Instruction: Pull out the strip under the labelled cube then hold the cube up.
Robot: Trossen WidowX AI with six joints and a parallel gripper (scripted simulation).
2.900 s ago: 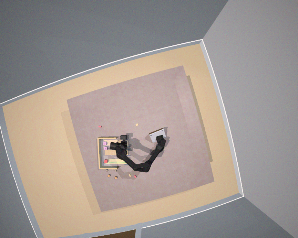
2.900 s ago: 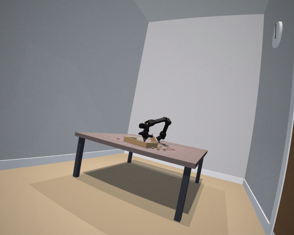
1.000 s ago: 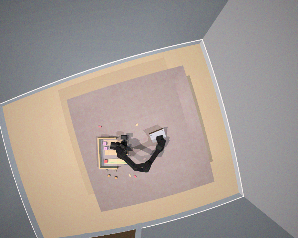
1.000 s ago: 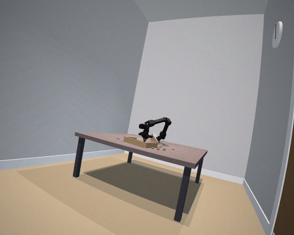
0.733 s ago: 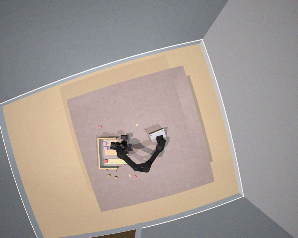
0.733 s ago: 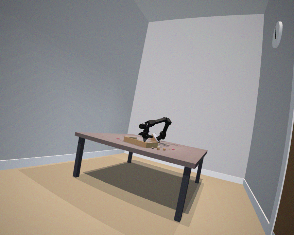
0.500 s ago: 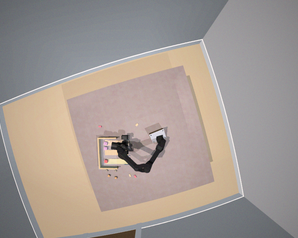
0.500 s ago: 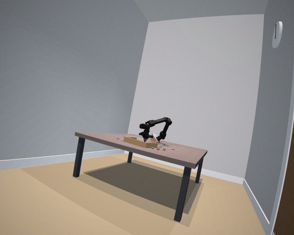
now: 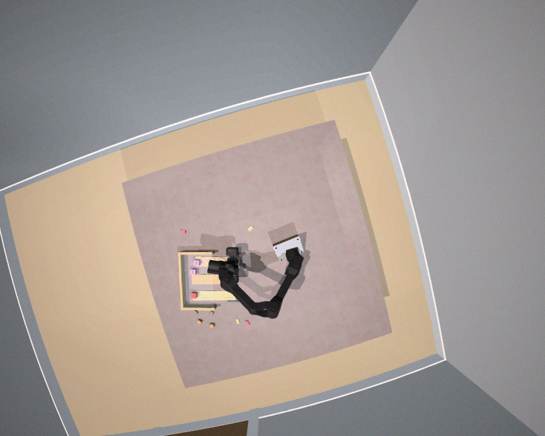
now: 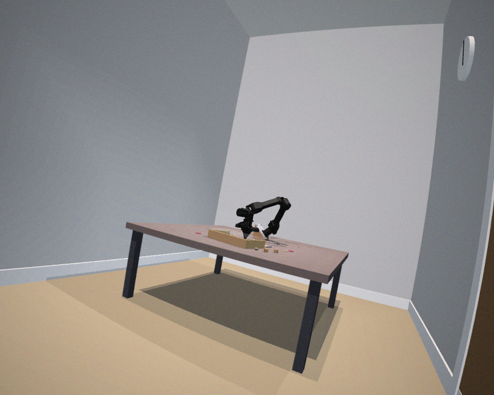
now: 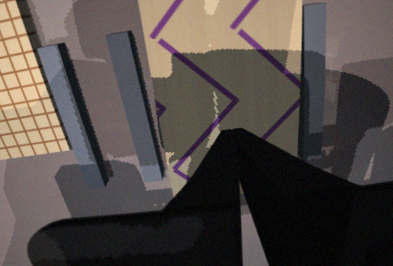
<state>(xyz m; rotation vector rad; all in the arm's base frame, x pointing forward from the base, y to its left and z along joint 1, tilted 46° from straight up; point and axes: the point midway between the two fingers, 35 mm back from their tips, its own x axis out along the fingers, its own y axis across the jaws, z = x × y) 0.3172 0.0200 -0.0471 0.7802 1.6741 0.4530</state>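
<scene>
My gripper tip is 90 mm short of the zigzag strip and 30 mm to the left of it.
</scene>
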